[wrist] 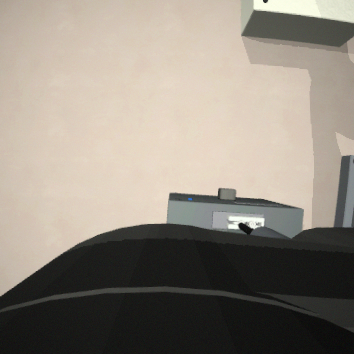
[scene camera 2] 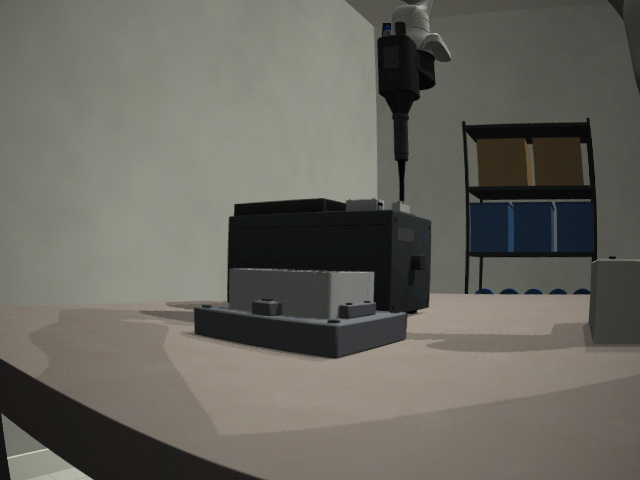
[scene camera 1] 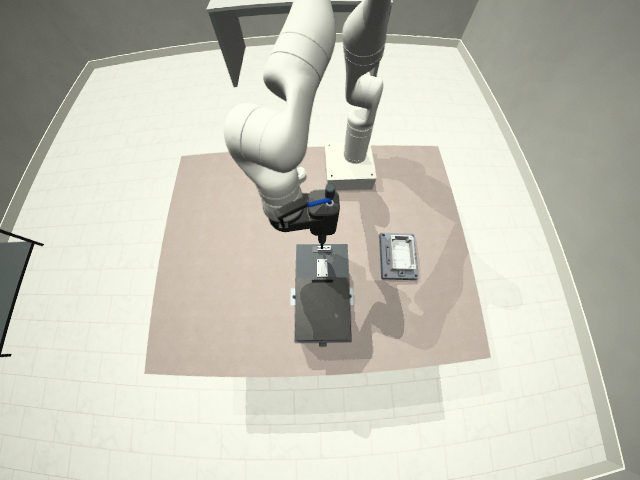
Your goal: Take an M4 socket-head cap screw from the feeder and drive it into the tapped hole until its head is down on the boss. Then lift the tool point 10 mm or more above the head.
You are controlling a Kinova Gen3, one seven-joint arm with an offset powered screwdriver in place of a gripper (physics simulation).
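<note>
The screwdriver, my gripper point(scene camera 1: 322, 246) point(scene camera 2: 402, 199) point(wrist: 241, 226), points straight down. Its thin black bit reaches the small silver pick-up block point(scene camera 1: 327, 249) point(scene camera 2: 401, 208) point(wrist: 256, 220) at the robot-side end of the feeder's top. In scene camera 2 the bit tip meets the top of this block. The feeder point(scene camera 1: 305, 263) point(scene camera 2: 310, 242) point(wrist: 192, 212) is a dark box. No screw can be made out at the tip; it is too small or hidden. A light open housing point(scene camera 1: 403, 270) point(scene camera 2: 281, 290) sits on a grey fixture plate point(scene camera 1: 384, 272) point(scene camera 2: 268, 331) beside the feeder. Its boss and tapped hole cannot be made out.
A small white box point(scene camera 1: 322, 267) point(scene camera 2: 361, 204) and a raised black cover point(scene camera 1: 323, 320) point(scene camera 2: 289, 205) are on the feeder's top. The pale robot base block point(scene camera 1: 351, 183) point(scene camera 2: 615, 304) point(wrist: 295, 27) stands behind. A shelf rack point(scene camera 2: 466, 222) stands in the background.
</note>
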